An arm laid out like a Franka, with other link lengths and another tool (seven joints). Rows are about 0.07 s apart.
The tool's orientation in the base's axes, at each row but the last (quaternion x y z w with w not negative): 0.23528, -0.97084, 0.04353, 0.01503; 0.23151, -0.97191, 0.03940, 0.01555; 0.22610, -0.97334, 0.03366, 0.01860; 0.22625, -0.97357, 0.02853, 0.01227; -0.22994, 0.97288, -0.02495, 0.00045; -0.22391, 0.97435, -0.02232, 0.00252; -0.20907, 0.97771, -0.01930, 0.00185; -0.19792, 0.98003, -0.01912, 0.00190; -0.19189, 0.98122, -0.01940, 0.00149
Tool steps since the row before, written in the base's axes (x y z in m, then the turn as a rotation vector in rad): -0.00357, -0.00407, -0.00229, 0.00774, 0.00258, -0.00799; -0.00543, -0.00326, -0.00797, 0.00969, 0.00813, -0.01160; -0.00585, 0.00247, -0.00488, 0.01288, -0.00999, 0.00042; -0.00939, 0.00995, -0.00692, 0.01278, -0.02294, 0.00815; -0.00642, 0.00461, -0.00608, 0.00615, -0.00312, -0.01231; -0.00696, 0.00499, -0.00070, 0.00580, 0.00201, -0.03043; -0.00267, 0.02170, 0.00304, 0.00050, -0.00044, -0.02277; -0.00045, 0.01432, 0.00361, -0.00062, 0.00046, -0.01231; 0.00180, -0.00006, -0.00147, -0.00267, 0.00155, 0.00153
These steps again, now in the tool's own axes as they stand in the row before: 0.00491, -0.00179, 0.00268, -0.00845, -0.00064, 0.00765; 0.00592, 0.00010, 0.00828, -0.01286, 0.00367, 0.01076; 0.00391, 0.00507, 0.00481, -0.00715, -0.01466, 0.00005; 0.00379, 0.01340, 0.00640, -0.00108, -0.02660, -0.00687; 0.00361, 0.00729, 0.00577, -0.00423, -0.00494, 0.01252; 0.00408, 0.00755, 0.00038, -0.00625, 0.00063, 0.03040; -0.00642, 0.02076, -0.00387, -0.00038, 0.00027, 0.02277; -0.00513, 0.01322, -0.00414, 0.00035, 0.00113, 0.01228; -0.00165, -0.00068, 0.00149, 0.00190, 0.00238, -0.00161
